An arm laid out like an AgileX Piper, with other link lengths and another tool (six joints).
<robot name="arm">
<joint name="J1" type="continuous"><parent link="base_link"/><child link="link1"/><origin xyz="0 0 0.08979"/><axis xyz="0 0 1"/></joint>
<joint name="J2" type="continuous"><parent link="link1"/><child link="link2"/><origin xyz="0 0 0"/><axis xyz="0 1 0"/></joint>
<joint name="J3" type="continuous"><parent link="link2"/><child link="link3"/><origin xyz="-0.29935 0 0.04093"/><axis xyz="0 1 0"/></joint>
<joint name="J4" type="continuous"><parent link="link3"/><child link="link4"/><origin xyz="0.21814 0 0.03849"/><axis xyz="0.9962 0 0.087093"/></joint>
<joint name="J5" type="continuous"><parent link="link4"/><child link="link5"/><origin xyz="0 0 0"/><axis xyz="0 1 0"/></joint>
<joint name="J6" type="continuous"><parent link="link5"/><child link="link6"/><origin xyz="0.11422 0 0.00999"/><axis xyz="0.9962 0 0.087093"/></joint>
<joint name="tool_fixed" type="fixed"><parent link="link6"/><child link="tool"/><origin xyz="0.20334 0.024 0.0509" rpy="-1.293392 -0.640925 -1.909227"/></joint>
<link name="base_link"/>
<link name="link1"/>
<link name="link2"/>
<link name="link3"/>
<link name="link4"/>
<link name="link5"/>
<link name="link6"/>
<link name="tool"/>
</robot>
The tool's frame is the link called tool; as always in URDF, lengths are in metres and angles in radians. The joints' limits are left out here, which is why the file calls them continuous.
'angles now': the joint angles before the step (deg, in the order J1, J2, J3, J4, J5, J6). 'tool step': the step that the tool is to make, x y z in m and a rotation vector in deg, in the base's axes. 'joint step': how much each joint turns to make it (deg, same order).
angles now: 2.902 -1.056 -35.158 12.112 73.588 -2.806
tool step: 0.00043 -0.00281 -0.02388 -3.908 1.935 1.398
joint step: -0.001 -0.001 2.854 -0.974 0.001 -3.735
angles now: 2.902 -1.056 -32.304 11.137 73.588 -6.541
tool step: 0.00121 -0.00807 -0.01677 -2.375 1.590 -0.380
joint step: 0.000 0.000 1.908 -1.724 -0.002 -1.155
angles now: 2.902 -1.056 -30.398 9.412 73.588 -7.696
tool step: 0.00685 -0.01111 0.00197 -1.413 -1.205 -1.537
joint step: -0.003 -0.039 0.508 -2.135 -1.636 0.138
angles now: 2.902 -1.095 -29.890 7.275 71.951 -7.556
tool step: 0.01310 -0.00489 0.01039 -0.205 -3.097 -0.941
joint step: 0.001 0.001 1.431 -0.846 -4.549 0.019
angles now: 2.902 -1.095 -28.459 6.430 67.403 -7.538
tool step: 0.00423 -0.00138 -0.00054 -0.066 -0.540 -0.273
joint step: 0.001 0.001 1.034 -0.231 -1.581 0.001
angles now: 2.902 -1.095 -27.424 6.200 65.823 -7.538
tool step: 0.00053 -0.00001 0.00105 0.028 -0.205 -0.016
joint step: 0.000 0.001 -0.001 0.005 -0.207 0.001
